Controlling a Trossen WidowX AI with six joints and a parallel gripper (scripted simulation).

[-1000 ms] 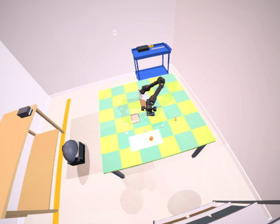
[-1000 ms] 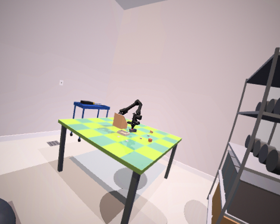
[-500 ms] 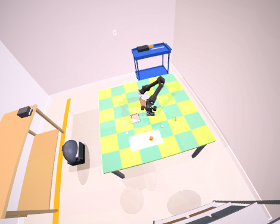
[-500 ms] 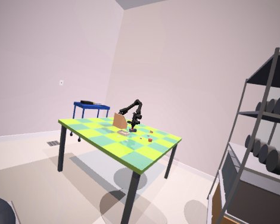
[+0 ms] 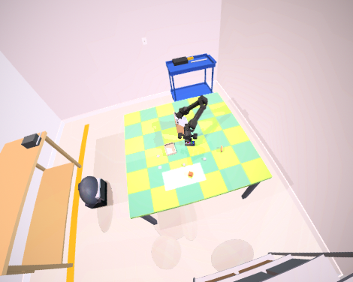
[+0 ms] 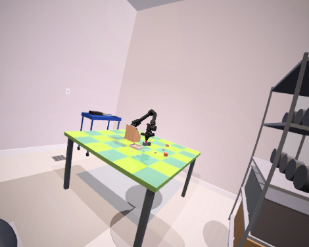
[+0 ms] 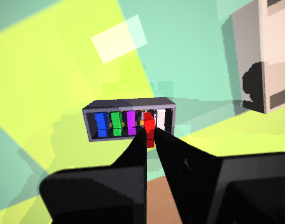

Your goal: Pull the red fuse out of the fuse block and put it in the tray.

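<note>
Now: gripper tip 20 mm past the tray, 200 mm to the left of it and 60 mm above it.
</note>
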